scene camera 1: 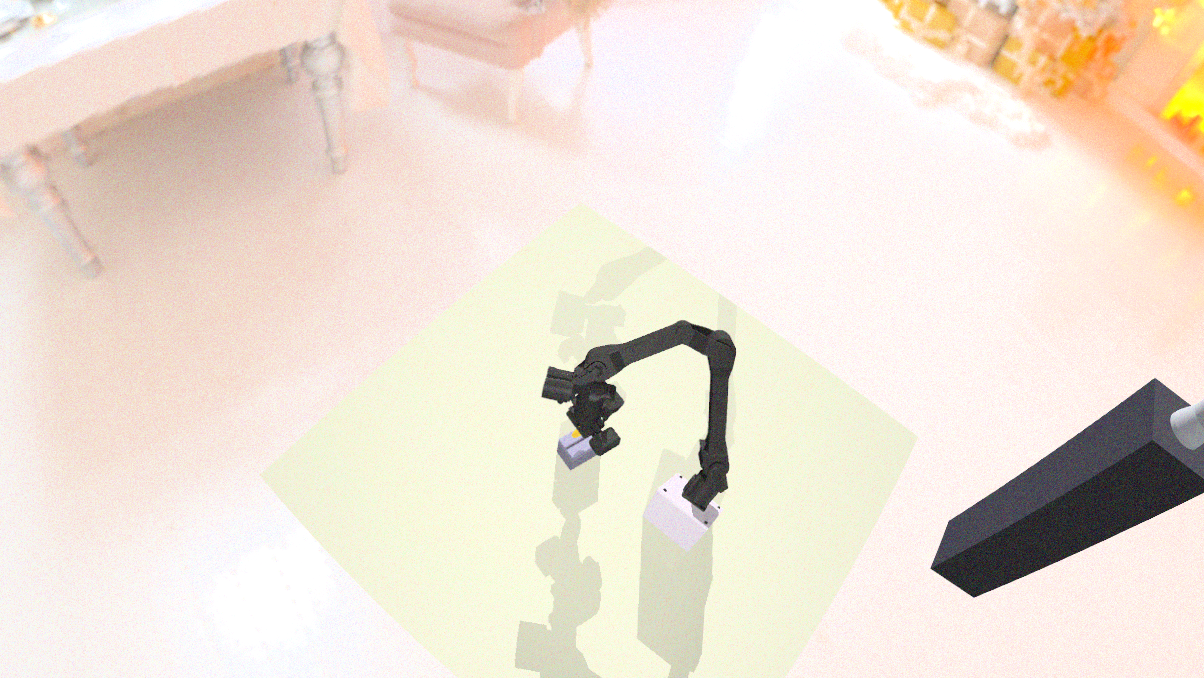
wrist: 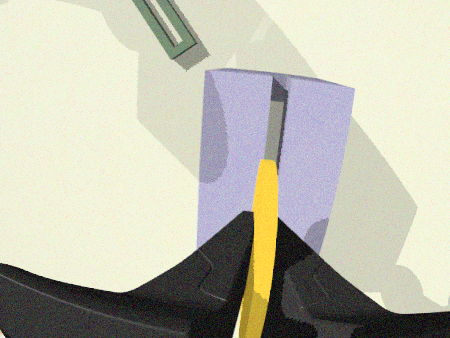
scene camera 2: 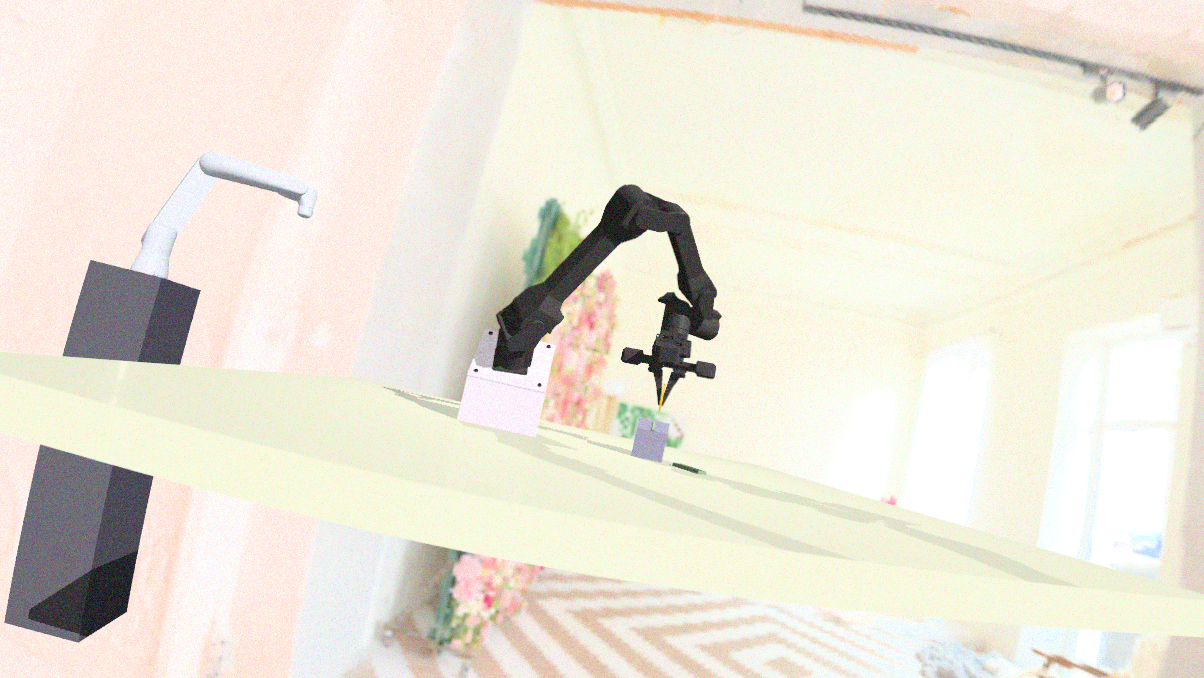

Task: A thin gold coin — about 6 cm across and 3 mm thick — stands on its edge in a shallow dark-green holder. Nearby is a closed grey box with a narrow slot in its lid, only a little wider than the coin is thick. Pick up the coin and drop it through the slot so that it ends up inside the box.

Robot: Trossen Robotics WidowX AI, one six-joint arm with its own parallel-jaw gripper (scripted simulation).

Scene:
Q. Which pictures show my gripper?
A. Scene camera 1, the wrist view and scene camera 2: all of them.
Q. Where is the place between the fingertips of my gripper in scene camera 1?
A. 581, 432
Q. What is my gripper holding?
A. A gold coin.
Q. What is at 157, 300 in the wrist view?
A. My gripper.

